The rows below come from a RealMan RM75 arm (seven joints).
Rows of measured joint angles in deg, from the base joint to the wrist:
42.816, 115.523, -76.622, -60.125, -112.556, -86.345, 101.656
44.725, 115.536, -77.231, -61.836, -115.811, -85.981, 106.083
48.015, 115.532, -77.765, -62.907, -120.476, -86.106, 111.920
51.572, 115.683, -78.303, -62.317, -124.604, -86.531, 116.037
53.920, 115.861, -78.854, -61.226, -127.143, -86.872, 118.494
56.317, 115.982, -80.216, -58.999, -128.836, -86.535, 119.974
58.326, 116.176, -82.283, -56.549, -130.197, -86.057, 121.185
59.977, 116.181, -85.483, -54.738, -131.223, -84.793, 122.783
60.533, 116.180, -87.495, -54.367, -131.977, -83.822, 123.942
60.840, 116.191, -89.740, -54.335, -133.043, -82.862, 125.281
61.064, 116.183, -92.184, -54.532, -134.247, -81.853, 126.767
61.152, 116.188, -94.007, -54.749, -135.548, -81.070, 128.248
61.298, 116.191, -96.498, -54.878, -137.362, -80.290, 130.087
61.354, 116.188, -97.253, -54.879, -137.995, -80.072, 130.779
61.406, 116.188, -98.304, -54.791, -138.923, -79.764, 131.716
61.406, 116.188, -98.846, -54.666, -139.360, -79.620, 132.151
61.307, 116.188, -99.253, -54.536, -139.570, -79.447, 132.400
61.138, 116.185, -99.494, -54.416, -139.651, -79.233, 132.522
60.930, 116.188, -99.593, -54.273, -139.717, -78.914, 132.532
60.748, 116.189, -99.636, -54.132, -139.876, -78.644, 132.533
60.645, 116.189, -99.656, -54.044, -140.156, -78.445, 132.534
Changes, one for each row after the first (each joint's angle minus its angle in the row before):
1.909, 0.013, -0.609, -1.711, -3.255, 0.364, 4.427
3.290, -0.004, -0.534, -1.071, -4.665, -0.125, 5.837
3.557, 0.151, -0.538, 0.590, -4.128, -0.425, 4.117
2.348, 0.178, -0.551, 1.091, -2.539, -0.341, 2.457
2.397, 0.121, -1.362, 2.227, -1.693, 0.337, 1.480
2.009, 0.194, -2.067, 2.450, -1.361, 0.478, 1.211
1.651, 0.005, -3.200, 1.811, -1.026, 1.264, 1.598
0.556, -0.001, -2.012, 0.371, -0.754, 0.971, 1.159
0.307, 0.011, -2.245, 0.032, -1.066, 0.960, 1.339
0.224, -0.008, -2.444, -0.197, -1.204, 1.009, 1.486
0.088, 0.005, -1.823, -0.217, -1.301, 0.783, 1.481
0.146, 0.003, -2.491, -0.129, -1.814, 0.780, 1.839
0.056, -0.003, -0.755, -0.001, -0.633, 0.218, 0.692
0.052, 0.000, -1.051, 0.088, -0.928, 0.308, 0.937
0.000, 0.000, -0.542, 0.125, -0.437, 0.144, 0.435
-0.099, 0.000, -0.407, 0.130, -0.210, 0.173, 0.249
-0.169, -0.003, -0.241, 0.120, -0.081, 0.214, 0.122
-0.208, 0.003, -0.099, 0.143, -0.066, 0.319, 0.010
-0.182, 0.001, -0.043, 0.141, -0.159, 0.270, 0.001
-0.103, 0.000, -0.020, 0.088, -0.280, 0.199, 0.001

